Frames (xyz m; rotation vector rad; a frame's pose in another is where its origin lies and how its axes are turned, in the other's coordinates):
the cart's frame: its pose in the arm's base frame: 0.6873 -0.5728 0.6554 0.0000 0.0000 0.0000
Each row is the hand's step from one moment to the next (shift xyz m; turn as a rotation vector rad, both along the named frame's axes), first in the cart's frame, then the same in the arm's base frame.
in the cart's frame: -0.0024 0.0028 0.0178 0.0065 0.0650 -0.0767
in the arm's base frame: -0.0024 0.0028 0.0178 0.0065 0.0650 -0.0767
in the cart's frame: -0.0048 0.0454 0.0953 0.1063 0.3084 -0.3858
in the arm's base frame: -0.0048 0.0454 0.0953 0.1063 0.3084 -0.3858
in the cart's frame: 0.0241 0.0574 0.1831 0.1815 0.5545 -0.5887
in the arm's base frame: 0.0241 0.0574 0.1831 0.1815 0.5545 -0.5887
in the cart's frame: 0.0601 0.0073 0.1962 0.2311 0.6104 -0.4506
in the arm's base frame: 0.0601 0.0073 0.1962 0.2311 0.6104 -0.4506
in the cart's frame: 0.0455 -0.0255 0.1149 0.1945 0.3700 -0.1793
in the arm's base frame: 0.0455 -0.0255 0.1149 0.1945 0.3700 -0.1793
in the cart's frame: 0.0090 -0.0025 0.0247 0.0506 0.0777 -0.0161
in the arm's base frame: 0.0090 -0.0025 0.0247 0.0506 0.0777 -0.0161
